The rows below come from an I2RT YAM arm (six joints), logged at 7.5 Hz.
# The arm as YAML. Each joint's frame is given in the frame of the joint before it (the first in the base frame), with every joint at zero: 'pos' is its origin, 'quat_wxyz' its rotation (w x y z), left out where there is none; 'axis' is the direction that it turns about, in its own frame. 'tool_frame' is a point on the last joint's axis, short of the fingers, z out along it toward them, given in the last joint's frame.
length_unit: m
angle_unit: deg
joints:
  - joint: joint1
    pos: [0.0, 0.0, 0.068]
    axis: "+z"
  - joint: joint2
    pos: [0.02, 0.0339, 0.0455]
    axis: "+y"
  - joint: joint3
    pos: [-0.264, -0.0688, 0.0]
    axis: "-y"
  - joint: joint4
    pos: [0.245, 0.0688, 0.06]
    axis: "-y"
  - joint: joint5
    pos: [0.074, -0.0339, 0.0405]
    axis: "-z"
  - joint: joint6
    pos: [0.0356, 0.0, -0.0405]
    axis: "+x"
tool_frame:
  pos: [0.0, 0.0, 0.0]
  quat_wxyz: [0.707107, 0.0, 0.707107, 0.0]
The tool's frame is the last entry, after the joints.
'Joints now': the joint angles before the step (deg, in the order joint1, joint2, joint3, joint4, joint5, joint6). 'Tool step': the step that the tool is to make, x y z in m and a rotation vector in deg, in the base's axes. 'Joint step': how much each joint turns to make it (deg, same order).
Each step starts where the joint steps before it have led.
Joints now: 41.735 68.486 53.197 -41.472 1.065 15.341
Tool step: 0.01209 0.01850 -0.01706 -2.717 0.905 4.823
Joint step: 1.181 6.202 0.827 2.922 -0.744 -3.830
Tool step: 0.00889 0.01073 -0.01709 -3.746 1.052 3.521
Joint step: 0.415 4.987 0.589 1.097 0.248 -3.694
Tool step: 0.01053 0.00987 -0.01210 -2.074 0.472 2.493
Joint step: -0.017 4.495 1.345 1.409 -0.065 -2.775
